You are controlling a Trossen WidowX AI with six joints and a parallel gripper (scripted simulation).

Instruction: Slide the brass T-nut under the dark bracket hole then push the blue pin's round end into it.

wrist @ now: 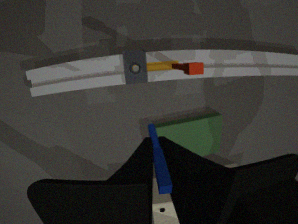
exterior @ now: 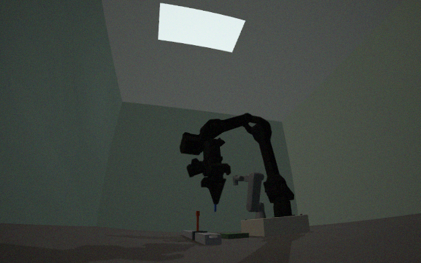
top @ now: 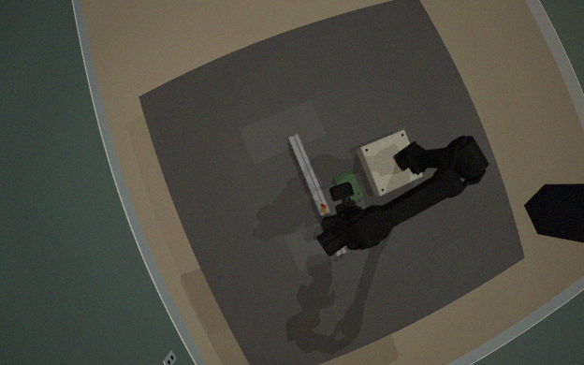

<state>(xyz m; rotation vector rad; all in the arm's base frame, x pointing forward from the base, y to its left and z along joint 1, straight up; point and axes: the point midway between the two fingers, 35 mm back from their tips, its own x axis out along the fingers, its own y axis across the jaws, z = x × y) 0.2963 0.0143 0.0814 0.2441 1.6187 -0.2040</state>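
The brass T-nut is 6 cm below my gripper tip, 4 cm ahead of it and 2 cm to the right of it. From my gripper tip the other things lie so: blue pin: right at my gripper tip; then green tray: 10 cm below, 9 cm behind, 3 cm to the right.
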